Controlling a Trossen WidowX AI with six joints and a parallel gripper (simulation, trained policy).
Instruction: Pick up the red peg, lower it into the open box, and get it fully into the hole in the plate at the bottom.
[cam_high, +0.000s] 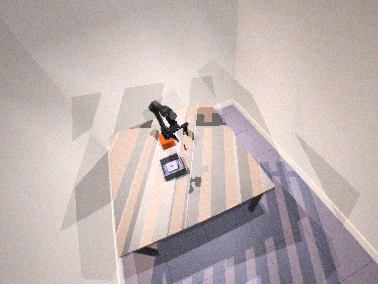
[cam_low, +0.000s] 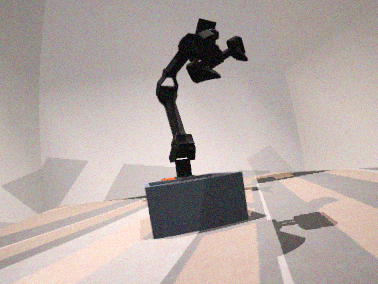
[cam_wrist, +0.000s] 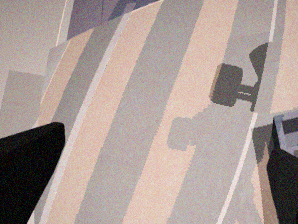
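The red peg is 320 mm below my gripper tip, 170 mm behind it and 30 mm to the left of it. Also, from my gripper tip: dark box (330 mm below, 160 mm to the right, 30 mm behind).
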